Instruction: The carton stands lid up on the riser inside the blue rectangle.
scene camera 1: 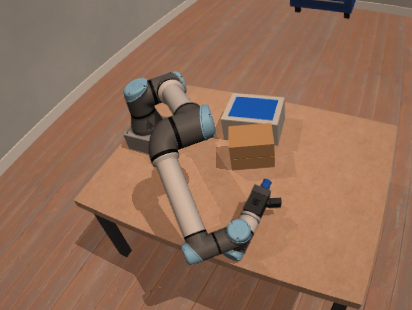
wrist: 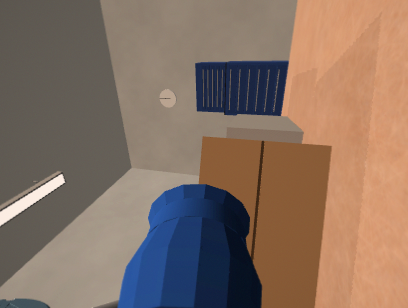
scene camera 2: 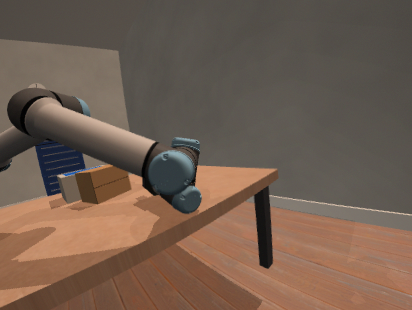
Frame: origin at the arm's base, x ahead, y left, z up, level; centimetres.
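Where they show: hand at its tool point: (scene camera 1: 267, 181) (wrist: 197, 225); arm's base at its link origin: (scene camera 1: 147, 125).
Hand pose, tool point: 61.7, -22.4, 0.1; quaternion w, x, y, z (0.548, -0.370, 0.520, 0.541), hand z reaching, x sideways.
Things, the pixels of their top centre, and the offset from my tool point, as dx, dy, dz. Level surfaces: height alone.
- brown carton at its top centre: (wrist: 207, 202) (scene camera 1: 250, 134) (scene camera 2: 100, 167) -11.4, +19.6, +3.9
- pale grey riser at its top centre: (wrist: 229, 173) (scene camera 1: 253, 107) (scene camera 2: 84, 170) -14.9, +38.5, +2.9
- blue rectangle at its top centre: (scene camera 1: 253, 107) -14.9, +38.5, +2.9
- table at its surface level: dz -9.1
The brown carton (scene camera 1: 251, 150) (scene camera 2: 107, 183) (wrist: 295, 215) stands on the table, close in front of the pale grey riser (scene camera 1: 281, 117) (scene camera 2: 69, 189) (wrist: 265, 134). A dark seam runs level across its side; I cannot tell which face is the lid. The blue rectangle (scene camera 1: 254, 107) (scene camera 2: 75, 173) lies bare on the riser's top. My suction cup (scene camera 1: 267, 183) (wrist: 195, 196) is blue, holds nothing and points toward the carton's seamed side, with a gap between them. In scene camera 2 the cup is hidden behind the arm's wrist joints.
The arm's base (scene camera 1: 137, 141) stands at the table's left. The long forearm (scene camera 1: 181, 200) (scene camera 2: 100, 127) reaches over the table (scene camera 1: 340, 200) (scene camera 2: 240, 182) to its front edge. A blue drawer cabinet (scene camera 1: 325, 5) (scene camera 2: 62, 162) (wrist: 255, 87) stands beyond the table.
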